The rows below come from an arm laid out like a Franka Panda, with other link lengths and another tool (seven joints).
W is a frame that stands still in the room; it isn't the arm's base.
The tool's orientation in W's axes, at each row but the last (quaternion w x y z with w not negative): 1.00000, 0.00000, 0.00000, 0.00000; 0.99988, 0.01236, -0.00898, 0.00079; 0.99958, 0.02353, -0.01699, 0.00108; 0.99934, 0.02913, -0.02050, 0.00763; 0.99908, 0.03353, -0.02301, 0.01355; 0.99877, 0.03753, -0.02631, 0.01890
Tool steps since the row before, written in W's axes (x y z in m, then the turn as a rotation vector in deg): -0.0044, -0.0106, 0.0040, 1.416, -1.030, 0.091; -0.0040, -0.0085, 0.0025, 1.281, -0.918, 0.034; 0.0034, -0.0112, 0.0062, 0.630, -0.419, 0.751; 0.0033, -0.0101, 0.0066, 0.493, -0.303, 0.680; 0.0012, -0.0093, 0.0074, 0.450, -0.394, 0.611; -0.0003, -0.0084, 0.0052, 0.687, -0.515, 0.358
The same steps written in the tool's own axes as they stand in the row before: -0.0044, -0.0106, 0.0040, 1.416, -1.030, 0.091; -0.0040, -0.0084, 0.0028, 1.280, -0.919, 0.034; 0.0036, -0.0109, 0.0066, 0.655, -0.385, 0.748; 0.0034, -0.0098, 0.0070, 0.516, -0.271, 0.676; 0.0013, -0.0088, 0.0080, 0.468, -0.365, 0.615; -0.0003, -0.0080, 0.0058, 0.686, -0.514, 0.360
